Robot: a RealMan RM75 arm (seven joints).
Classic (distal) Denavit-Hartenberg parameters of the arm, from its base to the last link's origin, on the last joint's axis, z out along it. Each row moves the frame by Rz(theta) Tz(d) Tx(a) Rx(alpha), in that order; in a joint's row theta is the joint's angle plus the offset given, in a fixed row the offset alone. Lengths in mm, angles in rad.
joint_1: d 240.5  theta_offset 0  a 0  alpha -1.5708
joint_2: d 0  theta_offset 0  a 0  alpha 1.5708
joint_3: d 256  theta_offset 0  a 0  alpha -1.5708
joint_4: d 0  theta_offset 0  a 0  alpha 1.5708
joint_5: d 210  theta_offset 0  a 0  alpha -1.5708
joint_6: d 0  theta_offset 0  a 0  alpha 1.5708
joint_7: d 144  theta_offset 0  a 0  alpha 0
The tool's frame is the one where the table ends.
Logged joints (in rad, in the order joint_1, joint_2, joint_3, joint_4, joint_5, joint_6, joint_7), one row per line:
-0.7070, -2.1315, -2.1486, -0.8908, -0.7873, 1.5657, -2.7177
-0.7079, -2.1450, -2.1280, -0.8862, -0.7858, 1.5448, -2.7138
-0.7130, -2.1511, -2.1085, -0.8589, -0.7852, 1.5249, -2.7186
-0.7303, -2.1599, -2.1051, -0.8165, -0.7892, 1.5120, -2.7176
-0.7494, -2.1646, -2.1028, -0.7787, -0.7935, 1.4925, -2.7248
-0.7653, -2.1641, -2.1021, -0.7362, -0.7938, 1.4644, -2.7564
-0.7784, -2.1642, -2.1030, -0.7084, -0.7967, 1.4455, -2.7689
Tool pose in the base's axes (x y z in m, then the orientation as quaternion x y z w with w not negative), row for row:
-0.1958, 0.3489, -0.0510, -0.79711, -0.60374, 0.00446, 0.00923
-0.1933, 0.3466, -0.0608, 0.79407, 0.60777, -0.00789, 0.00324
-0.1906, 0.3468, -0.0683, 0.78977, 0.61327, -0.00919, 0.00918
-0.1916, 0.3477, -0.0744, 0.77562, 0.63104, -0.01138, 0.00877
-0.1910, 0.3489, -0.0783, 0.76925, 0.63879, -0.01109, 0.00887
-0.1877, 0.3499, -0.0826, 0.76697, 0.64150, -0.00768, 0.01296
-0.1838, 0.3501, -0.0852, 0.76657, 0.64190, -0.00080, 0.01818
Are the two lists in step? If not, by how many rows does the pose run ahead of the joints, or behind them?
The pose runs 2 rows ahead of the joints: the pose in row i belongs to the joints in row i + 2.
